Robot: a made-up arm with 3 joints. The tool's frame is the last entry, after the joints.
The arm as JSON. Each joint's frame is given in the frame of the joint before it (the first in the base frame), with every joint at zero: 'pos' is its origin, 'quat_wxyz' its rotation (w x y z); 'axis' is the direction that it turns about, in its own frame. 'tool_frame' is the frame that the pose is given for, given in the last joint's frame.
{
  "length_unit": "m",
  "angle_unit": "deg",
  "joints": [
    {
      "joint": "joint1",
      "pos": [
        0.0,
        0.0,
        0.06
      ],
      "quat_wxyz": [
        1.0,
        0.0,
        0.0,
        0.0
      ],
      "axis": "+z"
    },
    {
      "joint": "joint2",
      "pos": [
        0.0,
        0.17,
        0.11
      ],
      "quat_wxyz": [
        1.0,
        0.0,
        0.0,
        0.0
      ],
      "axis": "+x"
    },
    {
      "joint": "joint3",
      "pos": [
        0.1,
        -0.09,
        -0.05
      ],
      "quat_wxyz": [
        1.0,
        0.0,
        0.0,
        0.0
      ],
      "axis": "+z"
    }
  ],
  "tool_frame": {
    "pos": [
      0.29,
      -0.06,
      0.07
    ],
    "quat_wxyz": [
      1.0,
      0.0,
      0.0,
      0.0
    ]
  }
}
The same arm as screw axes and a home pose.
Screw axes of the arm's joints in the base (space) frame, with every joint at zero. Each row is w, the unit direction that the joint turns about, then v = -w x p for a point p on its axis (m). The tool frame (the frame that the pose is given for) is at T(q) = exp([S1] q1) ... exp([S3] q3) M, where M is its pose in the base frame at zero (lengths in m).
S1 = (0, 0, 1, 0, 0, 0)
S2 = (1, 0, 0, 0, 0.17, -0.17)
S3 = (0, 0, 1, 0.08, -0.1, 0)
M =
1 0 0 0.39
0 1 0 0.02
0 0 1 0.19
0 0 0 1

